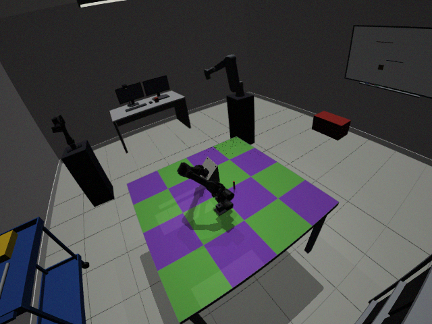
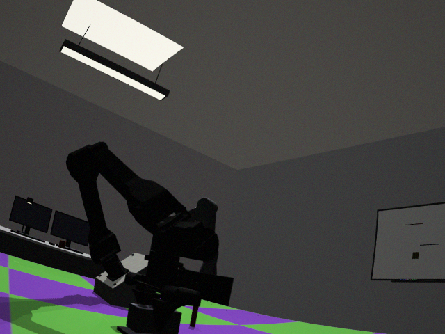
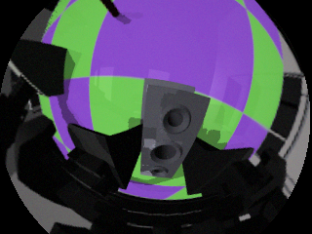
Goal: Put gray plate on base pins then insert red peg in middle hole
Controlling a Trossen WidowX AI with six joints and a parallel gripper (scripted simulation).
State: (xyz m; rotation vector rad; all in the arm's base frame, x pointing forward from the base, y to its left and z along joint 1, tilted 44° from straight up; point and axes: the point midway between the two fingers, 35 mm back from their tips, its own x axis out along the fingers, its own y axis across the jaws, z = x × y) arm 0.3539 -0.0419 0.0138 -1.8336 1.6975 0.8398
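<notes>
My gripper tip is now 1 cm above the dark base. Round my gripper tip: gray plate 3 cm above; red peg 18 cm to the left, 13 cm behind, 2 cm above.
</notes>
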